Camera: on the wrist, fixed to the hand. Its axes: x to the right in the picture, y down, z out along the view.
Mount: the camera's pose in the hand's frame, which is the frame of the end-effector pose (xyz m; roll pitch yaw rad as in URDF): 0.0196 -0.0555 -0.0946 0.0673 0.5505 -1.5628
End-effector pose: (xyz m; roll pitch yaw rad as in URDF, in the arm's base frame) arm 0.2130 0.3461 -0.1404 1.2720 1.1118 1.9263
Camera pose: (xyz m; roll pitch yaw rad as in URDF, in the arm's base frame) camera 0.1658 0.2605 -0.1938 -1.6306 0.4502 -1.4956
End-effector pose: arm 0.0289 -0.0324 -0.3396 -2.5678 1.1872 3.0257
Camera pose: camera -0.0788 -0.0151 -0.3168 -1.6798 -0.3376 -2.7822
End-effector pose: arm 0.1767 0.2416 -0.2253 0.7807 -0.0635 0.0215
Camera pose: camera 0.2024 0.2693 -0.3301 0.3508 1.3212 -1.2685
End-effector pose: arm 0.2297 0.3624 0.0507 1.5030 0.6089 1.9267
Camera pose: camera 0.1515 0.3128 -0.0112 -2.0990 0.8190 -1.9621
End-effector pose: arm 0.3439 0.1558 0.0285 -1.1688 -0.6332 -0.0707
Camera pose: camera 0.3437 0.0468 0.0514 0.7937 -0.4908 -2.0342
